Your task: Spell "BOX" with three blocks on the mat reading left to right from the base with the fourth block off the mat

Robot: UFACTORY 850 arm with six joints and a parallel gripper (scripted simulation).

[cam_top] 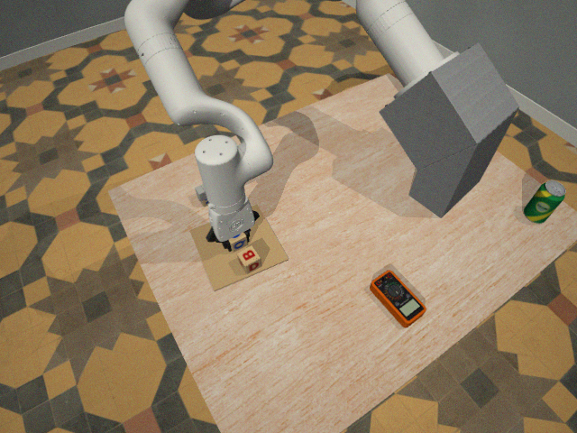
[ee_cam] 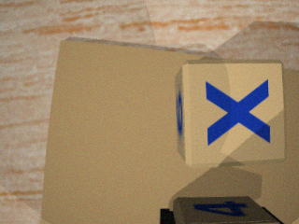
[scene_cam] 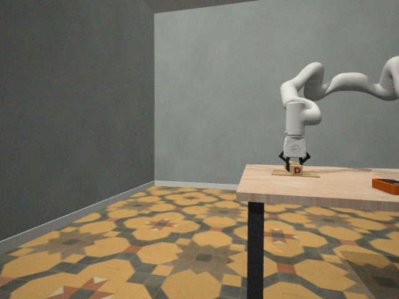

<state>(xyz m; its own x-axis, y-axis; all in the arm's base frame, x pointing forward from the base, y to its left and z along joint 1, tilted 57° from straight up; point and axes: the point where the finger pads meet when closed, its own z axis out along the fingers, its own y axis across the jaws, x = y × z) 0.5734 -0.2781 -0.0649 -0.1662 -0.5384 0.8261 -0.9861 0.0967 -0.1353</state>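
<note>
The O block is right at my hand. Also, from my hand: X block (70 mm to the right, 10 mm behind); then B block (70 mm to the left, 10 mm ahead); then tan mat (30 mm below).
</note>
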